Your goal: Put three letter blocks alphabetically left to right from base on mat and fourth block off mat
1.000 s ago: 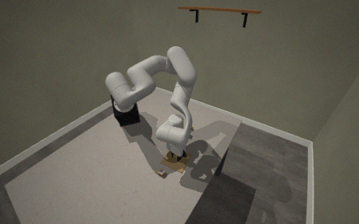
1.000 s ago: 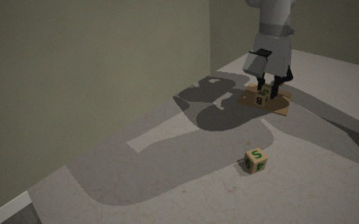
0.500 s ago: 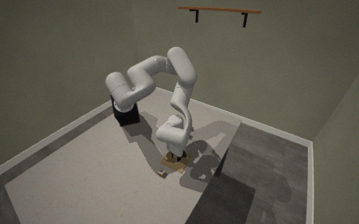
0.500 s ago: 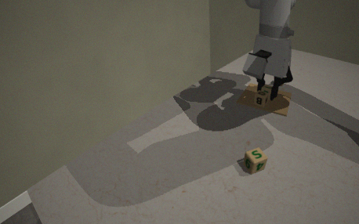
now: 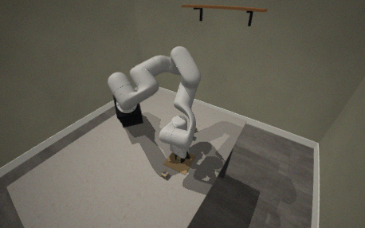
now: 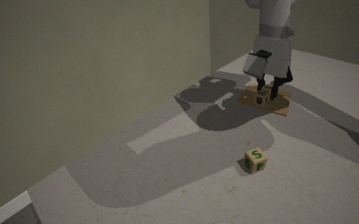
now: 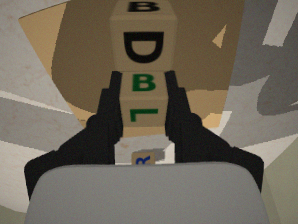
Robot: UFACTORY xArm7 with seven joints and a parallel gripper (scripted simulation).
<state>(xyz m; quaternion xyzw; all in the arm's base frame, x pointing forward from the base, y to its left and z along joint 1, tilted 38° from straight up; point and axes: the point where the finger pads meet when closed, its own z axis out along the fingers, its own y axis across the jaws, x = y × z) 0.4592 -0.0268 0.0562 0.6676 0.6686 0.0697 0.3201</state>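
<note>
My gripper is now 2 cm above the tan mat. From my hand the other things lie so: wooden block: 5 cm behind, 26 cm to the left, 1 cm below.
</note>
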